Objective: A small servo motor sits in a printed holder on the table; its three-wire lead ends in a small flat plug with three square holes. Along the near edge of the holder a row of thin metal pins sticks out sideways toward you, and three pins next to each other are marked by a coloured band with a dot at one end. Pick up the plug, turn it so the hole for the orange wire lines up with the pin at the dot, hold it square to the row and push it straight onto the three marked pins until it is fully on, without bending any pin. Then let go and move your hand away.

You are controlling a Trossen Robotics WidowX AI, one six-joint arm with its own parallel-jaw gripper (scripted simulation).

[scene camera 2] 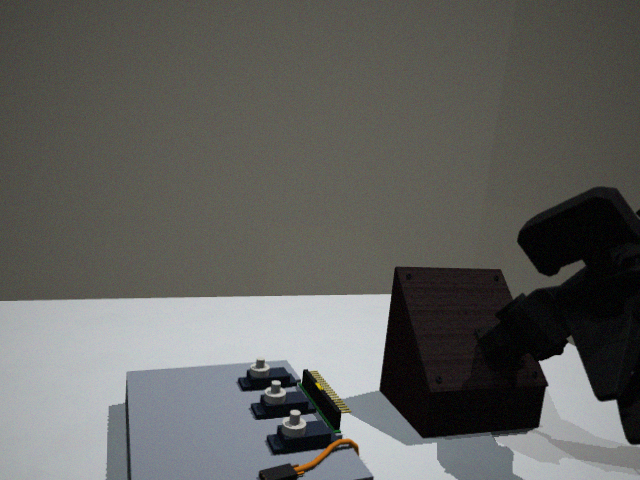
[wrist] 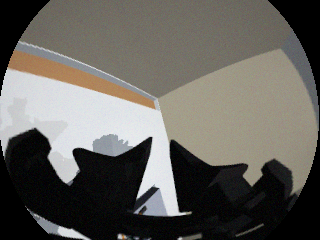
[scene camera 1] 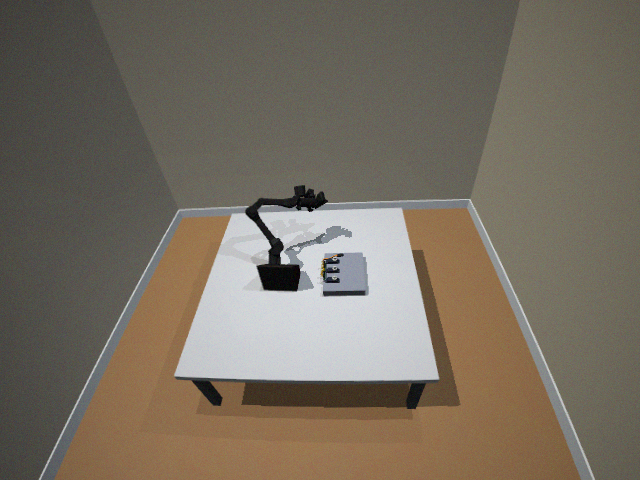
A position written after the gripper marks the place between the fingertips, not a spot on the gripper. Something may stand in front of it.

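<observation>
You can see the gripper (scene camera 2: 622,420) there, and it's in the wrist view too (wrist: 161,141). There's also a grey holder (scene camera 2: 194,415), and scene camera 1 gets the holder as well (scene camera 1: 351,276).
</observation>
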